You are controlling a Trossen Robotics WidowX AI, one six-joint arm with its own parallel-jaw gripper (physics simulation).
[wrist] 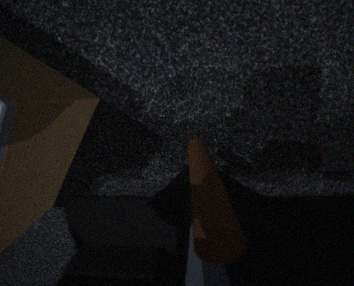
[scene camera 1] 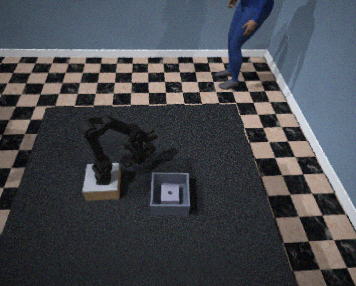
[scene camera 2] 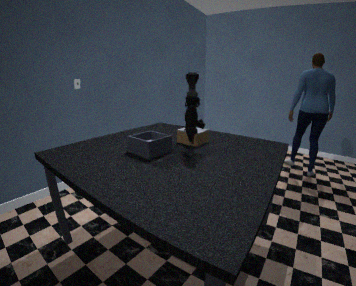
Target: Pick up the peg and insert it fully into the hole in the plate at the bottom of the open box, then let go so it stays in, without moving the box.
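Places are measured from the arm's base along level axes (x right, y ahead, z up), in metres.
Where they show: gripper, fingertip midpoint: (wrist: 197,171) (scene camera 1: 139,163) (scene camera 2: 190,142); arm's base at its link origin: (scene camera 1: 103,179).
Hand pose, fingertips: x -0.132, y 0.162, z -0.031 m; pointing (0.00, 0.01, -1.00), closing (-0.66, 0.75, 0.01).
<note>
Each offset is from my fingertips to the top centre of the thing. "spot": to the spot under its first point. Level surfaces: height alone.
The orange-brown peg @[dx -0.011, dy -0.010, dz +0.069 m] (wrist: 215,220) is long and round, and shows between the dark fingers in the wrist view. My gripper (scene camera 1: 131,159) (scene camera 2: 190,141) (wrist: 197,171) is shut on the peg and seems to hang a little above the table, between the arm's base and the far side of the box. The peg cannot be made out in the scene views. The grey open box @[dx +0.166, dy +0.177, dz +0.040 m] (scene camera 1: 170,210) (scene camera 2: 148,150) stands upright, apart from the gripper. The pale square plate @[dx +0.166, dy +0.177, dz +0.003 m] (scene camera 1: 174,198) lies at its bottom, with a small dark hole @[spot: dx +0.157, dy +0.178, dz -0.013 m] (scene camera 1: 170,192) near its middle.
The arm stands on a wooden block with a white top (scene camera 1: 102,195) (scene camera 2: 200,138) (wrist: 45,145), left of the box in the first scene view. The box's raised walls surround the plate. The dark table @[dz -0.058 m] (scene camera 1: 125,250) (scene camera 2: 200,205) carries both. A person (scene camera 1: 240,40) (scene camera 2: 315,95) stands beyond the table.
</note>
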